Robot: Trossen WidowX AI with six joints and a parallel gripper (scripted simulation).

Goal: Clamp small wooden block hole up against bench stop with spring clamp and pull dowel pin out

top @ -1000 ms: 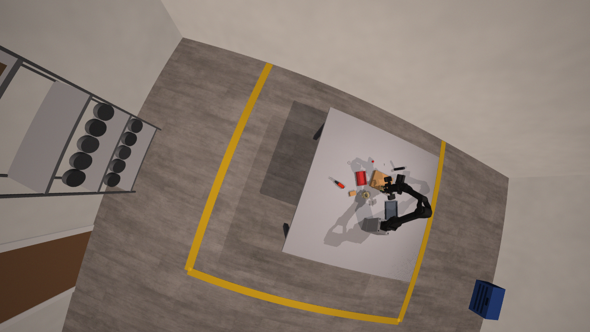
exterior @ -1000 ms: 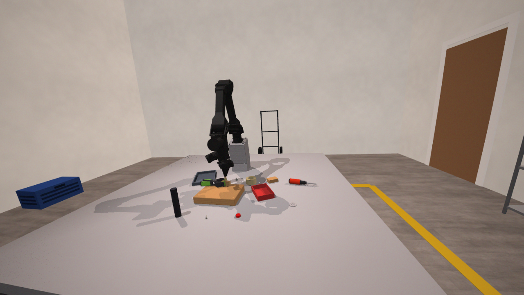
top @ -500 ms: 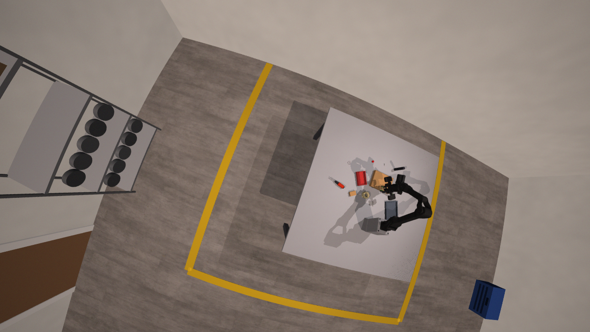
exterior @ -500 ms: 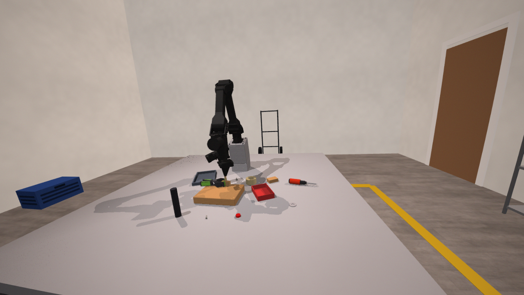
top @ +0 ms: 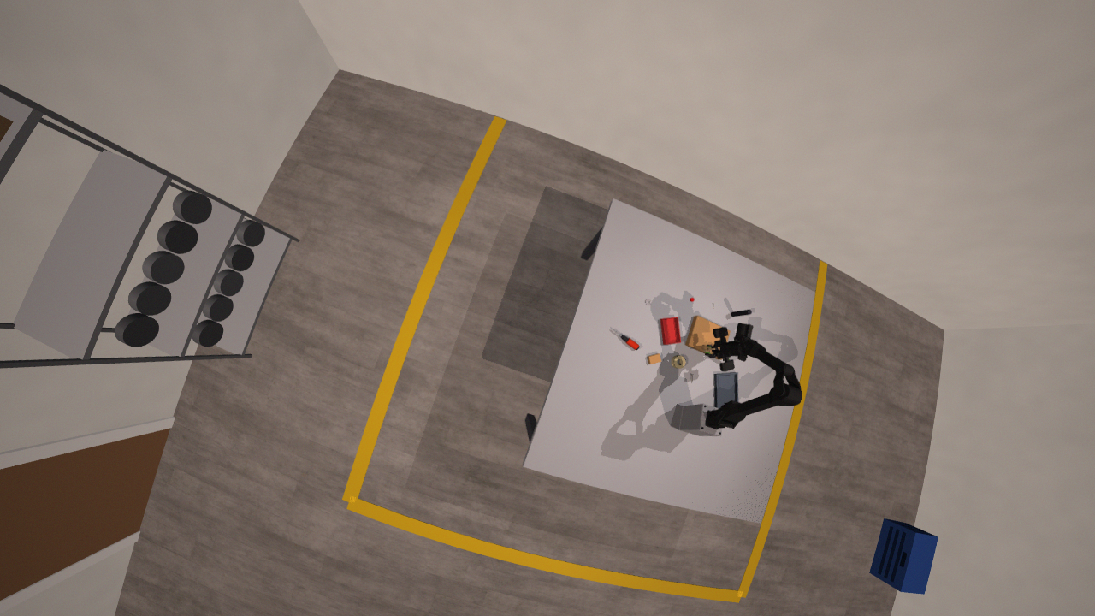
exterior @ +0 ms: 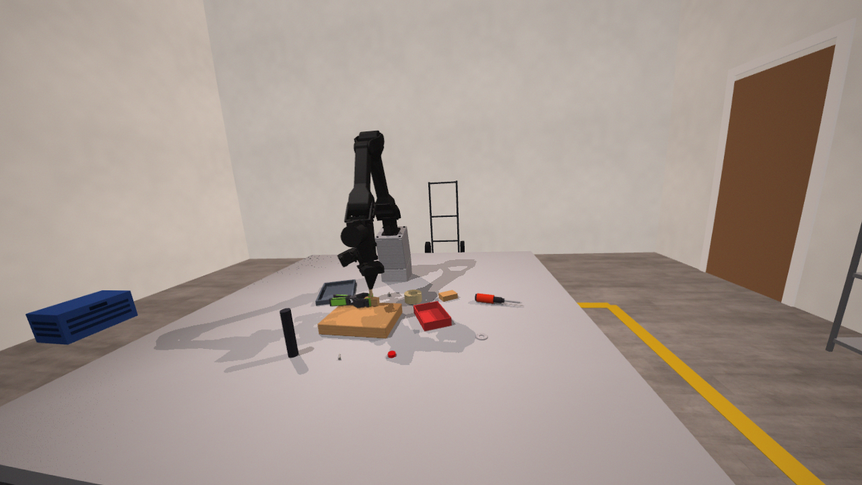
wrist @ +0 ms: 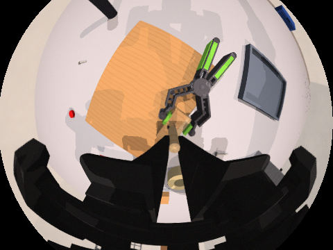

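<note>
Now: hand 190 mm to the right of the red tray, 110 mm above it and 20 mm short of it. Also, from my hand: bench stop: 80 mm below, 10 mm to the right, 10 mm behind; dowel pin: 40 mm below; small wooden block: 80 mm below.
</note>
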